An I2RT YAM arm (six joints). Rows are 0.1 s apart.
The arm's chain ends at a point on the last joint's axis. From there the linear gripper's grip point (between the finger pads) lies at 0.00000 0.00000 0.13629 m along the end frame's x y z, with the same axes.
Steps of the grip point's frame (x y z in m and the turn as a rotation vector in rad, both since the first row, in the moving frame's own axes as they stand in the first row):
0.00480 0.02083 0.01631 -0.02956 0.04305 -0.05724
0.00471 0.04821 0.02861 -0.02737 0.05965 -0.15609
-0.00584 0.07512 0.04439 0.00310 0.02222 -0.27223
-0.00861 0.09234 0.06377 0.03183 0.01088 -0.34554
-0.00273 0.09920 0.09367 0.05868 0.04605 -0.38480
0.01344 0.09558 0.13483 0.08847 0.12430 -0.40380
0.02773 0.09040 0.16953 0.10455 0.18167 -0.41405
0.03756 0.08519 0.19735 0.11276 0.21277 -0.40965
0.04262 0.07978 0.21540 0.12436 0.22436 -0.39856
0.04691 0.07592 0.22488 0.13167 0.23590 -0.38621
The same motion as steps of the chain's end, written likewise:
-0.00118 0.01697 0.01650 -0.02956 0.04305 -0.05724
-0.00367 0.04513 0.02890 -0.02737 0.05965 -0.15609
-0.00877 0.07595 0.04442 0.00310 0.02222 -0.27223
-0.00932 0.09685 0.06385 0.03183 0.01088 -0.34554
-0.00733 0.10819 0.09404 0.05868 0.04605 -0.38480
-0.00058 0.11063 0.13639 0.08847 0.12430 -0.40380
0.00675 0.10918 0.17247 0.10455 0.18167 -0.41405
0.01273 0.10581 0.20123 0.11276 0.21277 -0.40965
0.01649 0.10208 0.21980 0.12436 0.22436 -0.39856
0.01934 0.09930 0.22976 0.13167 0.23590 -0.38621

